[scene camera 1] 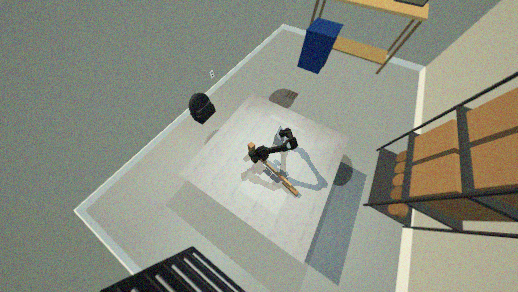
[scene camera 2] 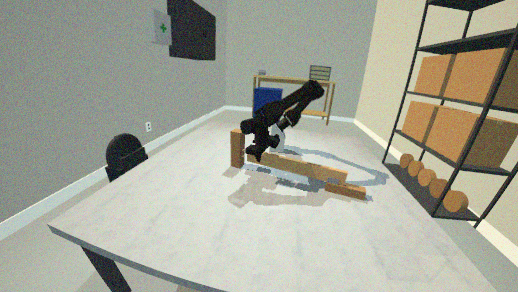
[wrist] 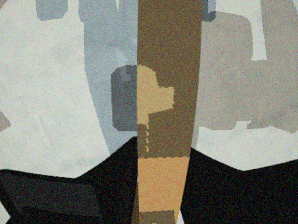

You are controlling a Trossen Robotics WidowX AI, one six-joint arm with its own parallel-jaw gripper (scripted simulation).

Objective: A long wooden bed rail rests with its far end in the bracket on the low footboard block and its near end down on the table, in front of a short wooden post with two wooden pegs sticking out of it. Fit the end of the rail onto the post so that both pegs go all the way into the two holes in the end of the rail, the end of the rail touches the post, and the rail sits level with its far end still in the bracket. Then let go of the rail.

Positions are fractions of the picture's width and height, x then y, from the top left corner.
Labels:
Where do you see a wooden bed rail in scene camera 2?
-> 0.56,0.57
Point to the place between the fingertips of my gripper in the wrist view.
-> At 0.51,0.64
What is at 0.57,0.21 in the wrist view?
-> A wooden bed rail.

